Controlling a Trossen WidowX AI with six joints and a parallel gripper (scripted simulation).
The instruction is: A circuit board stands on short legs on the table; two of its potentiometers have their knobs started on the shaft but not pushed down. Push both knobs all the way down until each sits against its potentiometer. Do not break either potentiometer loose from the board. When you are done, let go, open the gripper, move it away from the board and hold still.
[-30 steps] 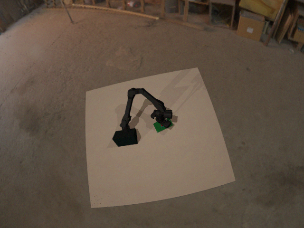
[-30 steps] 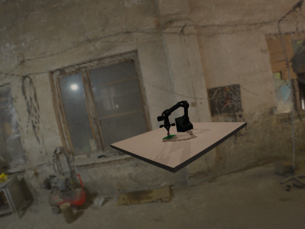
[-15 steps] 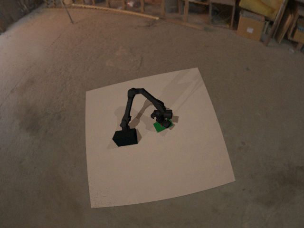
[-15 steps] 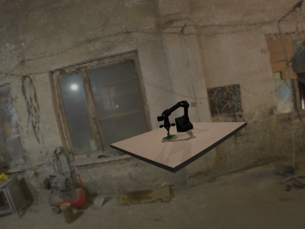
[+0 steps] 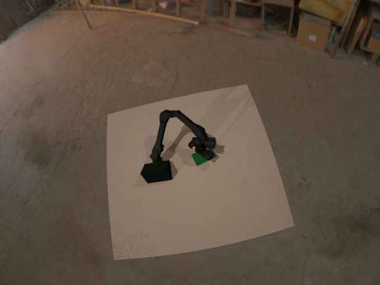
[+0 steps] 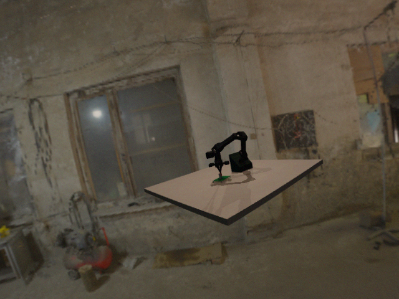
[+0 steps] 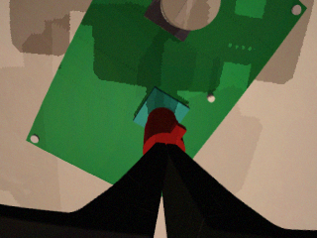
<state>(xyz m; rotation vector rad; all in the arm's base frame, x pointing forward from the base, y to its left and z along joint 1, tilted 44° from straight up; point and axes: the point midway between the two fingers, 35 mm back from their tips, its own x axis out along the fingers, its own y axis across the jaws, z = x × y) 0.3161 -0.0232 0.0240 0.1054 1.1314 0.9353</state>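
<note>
Now: gripper tip 5 cm short of the grey knob and 3 cm to the right of it. Round my gripper tip: red knob (1 cm below).
</note>
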